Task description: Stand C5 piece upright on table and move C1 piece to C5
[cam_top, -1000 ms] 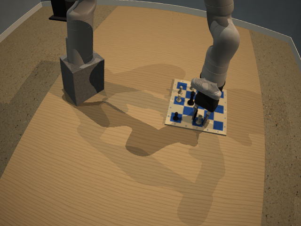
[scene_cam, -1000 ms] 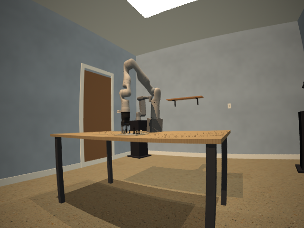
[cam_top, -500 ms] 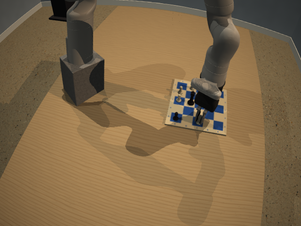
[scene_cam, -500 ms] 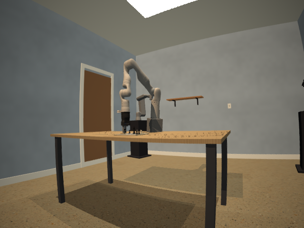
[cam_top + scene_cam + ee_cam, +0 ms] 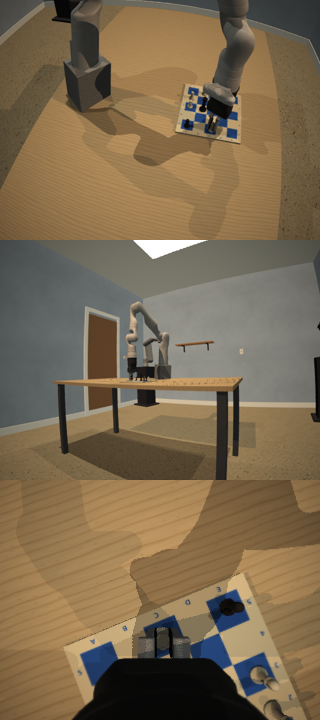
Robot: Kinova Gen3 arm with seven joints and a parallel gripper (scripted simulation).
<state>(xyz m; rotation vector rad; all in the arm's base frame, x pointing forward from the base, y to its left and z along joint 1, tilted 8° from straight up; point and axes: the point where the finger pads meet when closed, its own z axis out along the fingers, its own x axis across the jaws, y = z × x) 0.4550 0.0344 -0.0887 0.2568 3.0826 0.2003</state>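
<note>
Right now the tall black piece is 50 mm behind my hand and 70 mm to the left of it. From my hand the other things lie so: chessboard: 20 mm behind, 80 mm to the left, 30 mm below; white rook: 10 mm below.
</note>
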